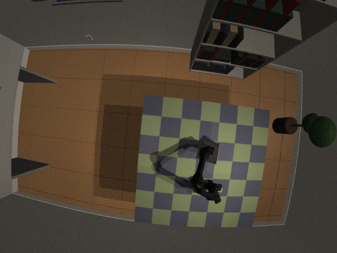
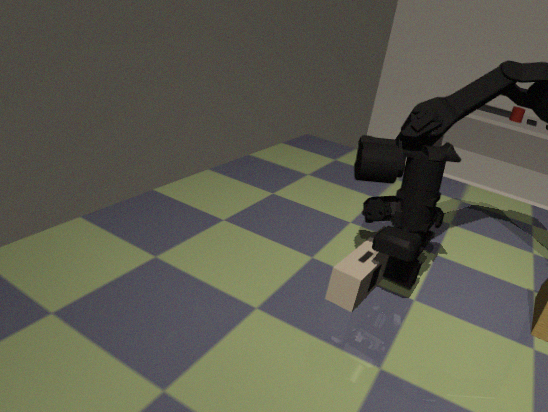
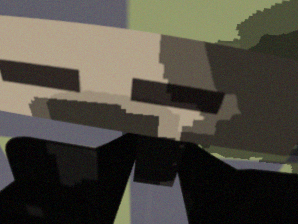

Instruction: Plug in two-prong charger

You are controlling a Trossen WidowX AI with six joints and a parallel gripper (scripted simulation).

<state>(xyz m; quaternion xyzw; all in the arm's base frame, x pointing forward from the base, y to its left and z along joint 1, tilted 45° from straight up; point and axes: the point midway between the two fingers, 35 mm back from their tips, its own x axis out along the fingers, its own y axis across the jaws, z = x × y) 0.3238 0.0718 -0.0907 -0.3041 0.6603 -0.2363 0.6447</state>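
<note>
Right now my gripper tip is 20 mm short of the black two-prong charger and 10 mm below it.
</note>
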